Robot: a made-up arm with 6 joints. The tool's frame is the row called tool.
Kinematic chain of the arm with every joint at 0, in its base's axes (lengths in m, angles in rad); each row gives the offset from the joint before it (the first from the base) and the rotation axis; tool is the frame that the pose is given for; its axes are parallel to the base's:
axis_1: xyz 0 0 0.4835 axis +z
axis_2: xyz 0 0 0 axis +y
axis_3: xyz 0 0 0.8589 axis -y
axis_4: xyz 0 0 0 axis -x
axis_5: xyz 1.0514 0 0 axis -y
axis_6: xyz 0 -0.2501 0 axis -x
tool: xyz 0 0 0
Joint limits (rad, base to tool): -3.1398..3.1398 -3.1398..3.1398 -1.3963..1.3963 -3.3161..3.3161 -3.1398..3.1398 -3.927..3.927
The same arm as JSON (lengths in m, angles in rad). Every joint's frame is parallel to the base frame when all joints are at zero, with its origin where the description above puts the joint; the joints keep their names.
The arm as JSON. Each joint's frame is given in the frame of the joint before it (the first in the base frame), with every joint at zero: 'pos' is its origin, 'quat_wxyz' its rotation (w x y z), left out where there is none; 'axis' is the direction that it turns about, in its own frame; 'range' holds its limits. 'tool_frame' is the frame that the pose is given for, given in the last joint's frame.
{
  "length_unit": "m",
  "angle_unit": "rad",
  "joints": [
    {
      "joint": "axis_1",
      "pos": [
        0.0,
        0.0,
        0.4835
      ],
      "axis": [
        0.0,
        0.0,
        1.0
      ],
      "range": [
        -3.1398,
        3.1398
      ]
    },
    {
      "joint": "axis_2",
      "pos": [
        0.0,
        0.0,
        0.0
      ],
      "axis": [
        0.0,
        1.0,
        0.0
      ],
      "range": [
        -3.1398,
        3.1398
      ]
    },
    {
      "joint": "axis_3",
      "pos": [
        0.0,
        0.0,
        0.8589
      ],
      "axis": [
        0.0,
        -1.0,
        0.0
      ],
      "range": [
        -1.3963,
        1.3963
      ]
    },
    {
      "joint": "axis_4",
      "pos": [
        0.0,
        0.0,
        0.0
      ],
      "axis": [
        -1.0,
        0.0,
        0.0
      ],
      "range": [
        -3.3161,
        3.3161
      ]
    },
    {
      "joint": "axis_5",
      "pos": [
        1.0514,
        0.0,
        0.0
      ],
      "axis": [
        0.0,
        -1.0,
        0.0
      ],
      "range": [
        -3.1398,
        3.1398
      ]
    },
    {
      "joint": "axis_6",
      "pos": [
        0.0,
        -0.2501,
        0.0
      ],
      "axis": [
        -1.0,
        0.0,
        0.0
      ],
      "range": [
        -3.927,
        3.927
      ]
    }
  ],
  "tool_frame": {
    "pos": [
      0.0,
      0.0,
      0.0
    ]
  }
}

